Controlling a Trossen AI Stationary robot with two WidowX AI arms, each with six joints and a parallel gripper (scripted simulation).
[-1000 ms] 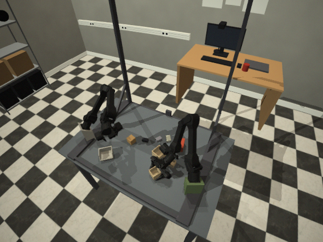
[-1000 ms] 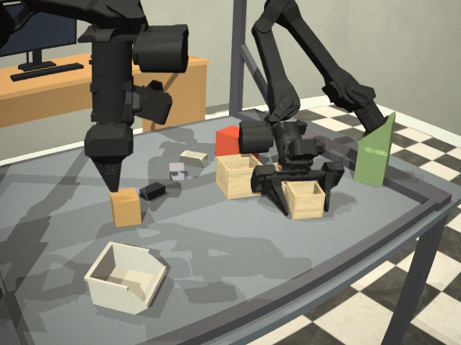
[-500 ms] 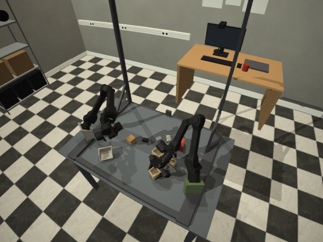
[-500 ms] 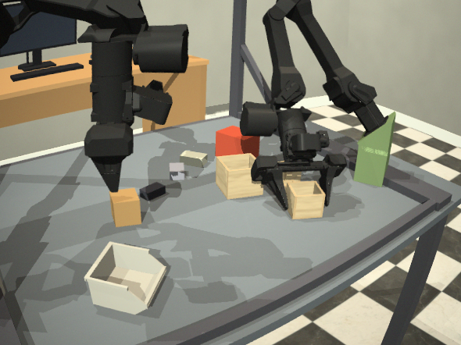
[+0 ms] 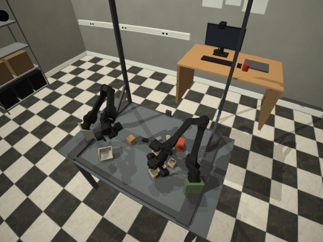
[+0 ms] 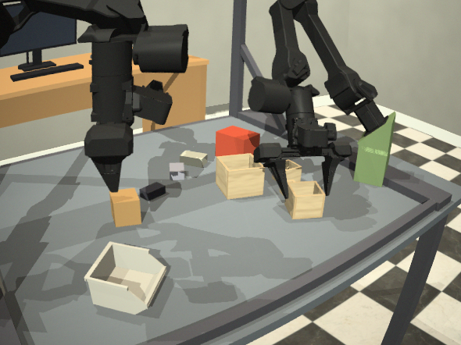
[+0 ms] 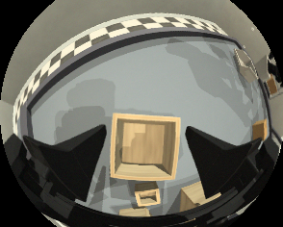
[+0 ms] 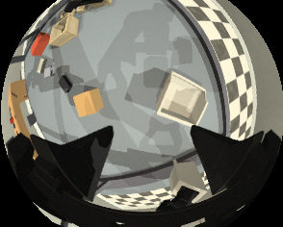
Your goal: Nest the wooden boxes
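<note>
The orange cube lies 13 cm behind my right hand, 6 cm to the left of it and 16 cm below it. Also, from my right hand: white bin: 7 cm ahead, 3 cm to the right, 16 cm below; then black block: 19 cm behind, 15 cm to the left, 18 cm below; then grey piece: 24 cm behind, 24 cm to the left, 17 cm below.
</note>
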